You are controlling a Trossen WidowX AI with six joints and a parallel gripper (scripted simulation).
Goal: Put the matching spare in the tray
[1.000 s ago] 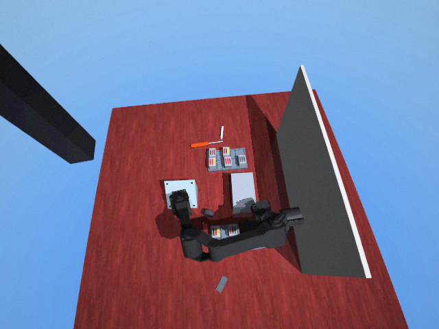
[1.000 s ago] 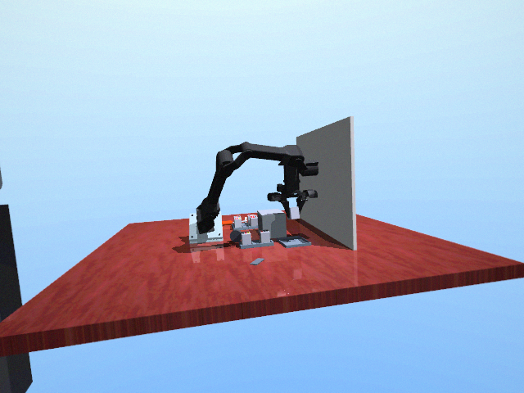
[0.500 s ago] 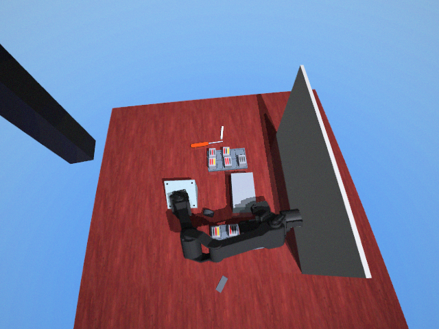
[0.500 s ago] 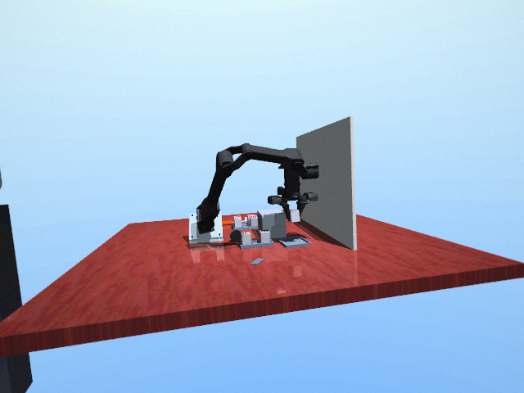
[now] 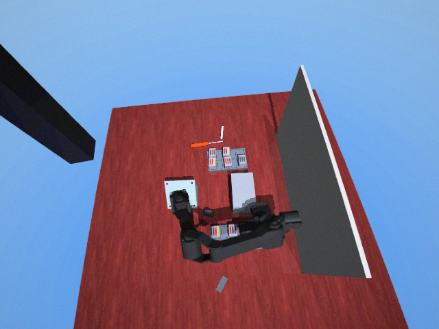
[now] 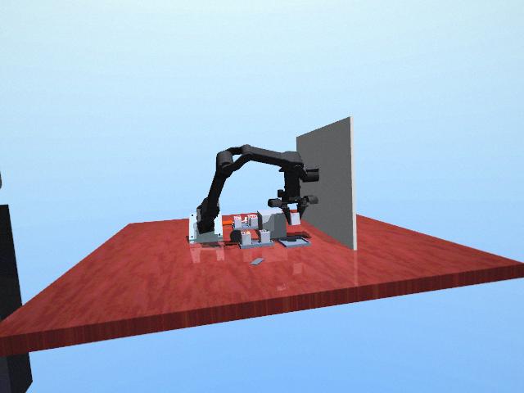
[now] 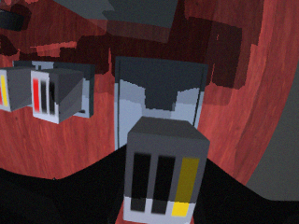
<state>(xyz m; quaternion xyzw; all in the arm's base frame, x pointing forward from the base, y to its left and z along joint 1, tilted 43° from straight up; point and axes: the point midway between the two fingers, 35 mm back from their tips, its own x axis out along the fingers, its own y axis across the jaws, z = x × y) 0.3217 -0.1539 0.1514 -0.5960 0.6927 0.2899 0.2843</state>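
Right now my gripper tip is 1 cm past the flat grey tray and 7 cm above it. From my gripper tip the other things lie so: grey rack (7 cm behind, 39 cm to the left, 7 cm below); then grey mounted unit (3 cm behind, 19 cm to the left, 2 cm below); then tall grey panel (19 cm ahead, 15 cm to the left, 15 cm above).
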